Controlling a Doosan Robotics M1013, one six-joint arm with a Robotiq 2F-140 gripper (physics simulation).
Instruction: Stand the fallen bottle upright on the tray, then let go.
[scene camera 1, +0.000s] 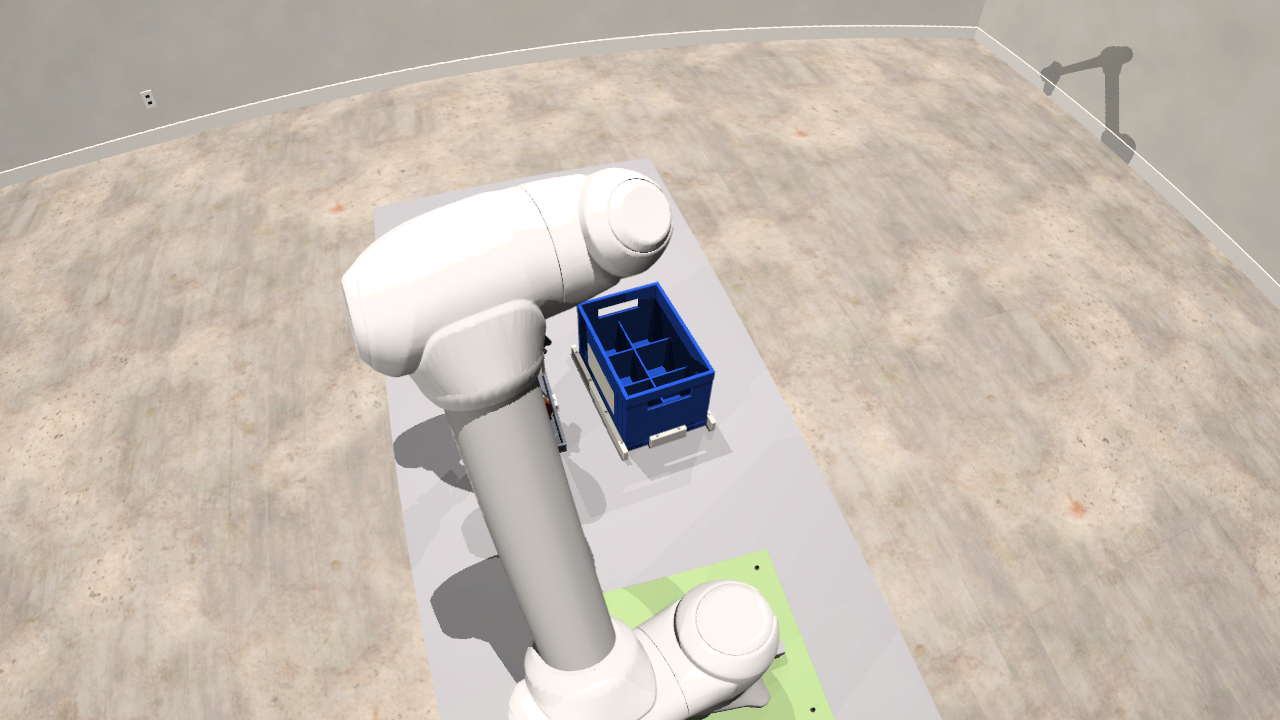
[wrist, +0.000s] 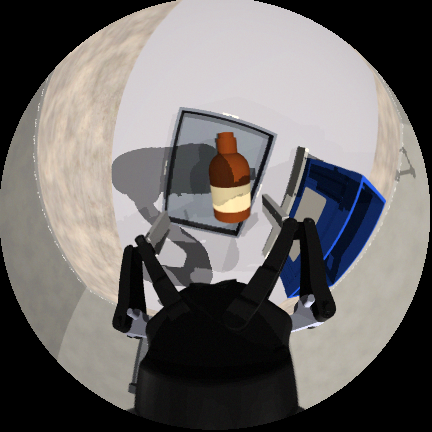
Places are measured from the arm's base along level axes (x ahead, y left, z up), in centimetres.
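Pixels of known places: gripper, fingertip midpoint: (wrist: 214, 210).
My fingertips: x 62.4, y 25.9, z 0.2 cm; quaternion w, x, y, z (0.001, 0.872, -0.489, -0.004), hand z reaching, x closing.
Behind a point stands the place of what it marks.
A brown bottle with a cream label (wrist: 230, 185) @(x 65.9, y 24.5, z -2.9 cm) lies on its side on the grey tray (wrist: 196, 131) @(x 72.4, y 33.4, z -10.3 cm) in the wrist view. Its neck points to the top of that view and its base is toward the gripper. The black gripper (wrist: 216, 210) @(x 62.4, y 25.9, z 0.2 cm) is open, with nothing between its fingers. Its two pads stand wide apart, on either side of the bottle's base end as seen in the wrist view; how far above the bottle they are I cannot tell. In the scene view the arm hides most of the tray, the bottle and the gripper; a strip of the tray's dark rim shows beside the arm.
A blue crate with compartments (scene camera 1: 666, 419) @(x 53.4, y -4.4, z -4.0 cm) (wrist: 330, 230) @(x 68.2, y 8.2, z 5.0 cm) stands to the right of the tray, with pale rails (scene camera 1: 597, 402) @(x 63.4, y 8.2, z -8.7 cm) (wrist: 300, 167) @(x 75.0, y 10.8, z -7.9 cm) along its sides. The white arm (scene camera 1: 465, 259) @(x 14.3, y 25.5, z 76.4 cm) reaches over the grey table (scene camera 1: 760, 483) @(x 39.1, y -21.5, z -10.8 cm). A green plate (scene camera 1: 742, 573) @(x 15.1, y -9.8, z 0.8 cm) lies under the arm's base.
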